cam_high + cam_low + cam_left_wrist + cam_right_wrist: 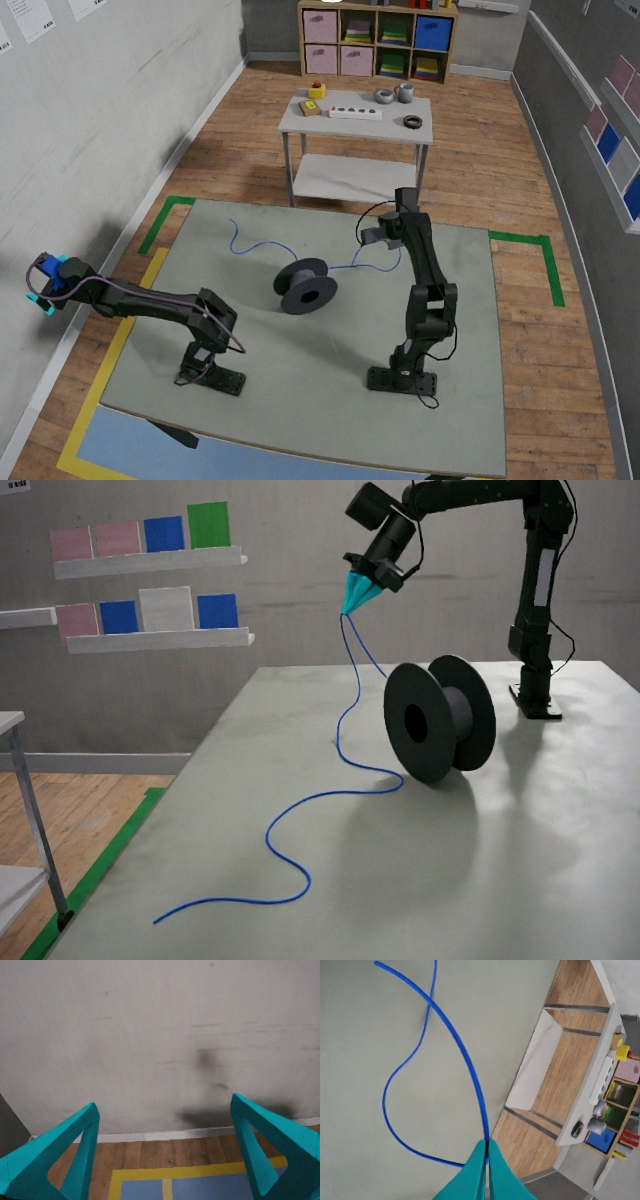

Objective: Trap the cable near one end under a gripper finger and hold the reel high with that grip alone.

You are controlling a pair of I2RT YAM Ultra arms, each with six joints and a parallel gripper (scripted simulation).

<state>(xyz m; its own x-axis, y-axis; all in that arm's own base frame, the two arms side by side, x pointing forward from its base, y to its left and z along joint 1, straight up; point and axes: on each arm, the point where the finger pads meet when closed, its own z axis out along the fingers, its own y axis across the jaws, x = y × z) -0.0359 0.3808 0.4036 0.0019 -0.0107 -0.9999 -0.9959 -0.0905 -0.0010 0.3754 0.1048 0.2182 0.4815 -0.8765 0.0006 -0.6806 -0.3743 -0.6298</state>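
Right now my left hand is 220 mm short of the dark reel, 650 mm to the left of it and 310 mm above it.
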